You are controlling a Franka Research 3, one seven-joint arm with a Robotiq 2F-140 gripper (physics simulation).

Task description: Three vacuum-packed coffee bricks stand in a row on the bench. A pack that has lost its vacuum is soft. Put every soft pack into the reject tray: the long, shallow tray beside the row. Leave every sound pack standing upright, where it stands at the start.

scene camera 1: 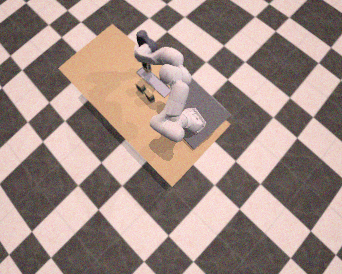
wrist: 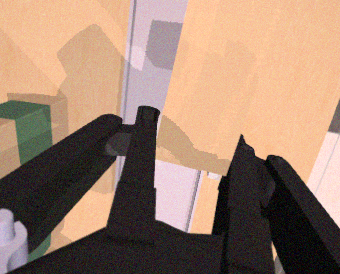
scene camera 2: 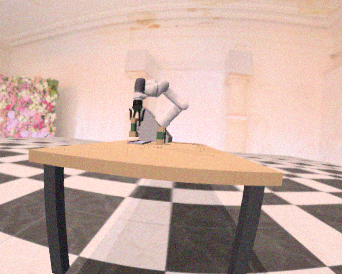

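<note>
My gripper [scene camera 1: 146, 68] [scene camera 2: 135, 119] [wrist: 193, 114] is shut on a tan coffee pack with a green band. This held pack [scene camera 2: 133, 127] [wrist: 205, 97] hangs upright above the far-end area of the long, shallow reject tray [scene camera 1: 159, 86] [scene camera 2: 137, 142] [wrist: 175, 197], clear of it. A second pack [scene camera 1: 141, 87] and a third pack [scene camera 1: 150, 95] stand upright on the bench beside the tray, apart from each other. In scene camera 2 the standing packs [scene camera 2: 160, 135] overlap. In the wrist view one standing pack [wrist: 34, 132] shows at left. Softness cannot be told by sight.
The wooden bench [scene camera 1: 107, 55] [scene camera 2: 165, 162] carries the arm's base on a dark grey plate [scene camera 1: 212, 107]. The arm [scene camera 1: 176, 100] [scene camera 2: 172, 102] reaches along the bench above the tray side. The standing packs are on the left of the gripper in the wrist view.
</note>
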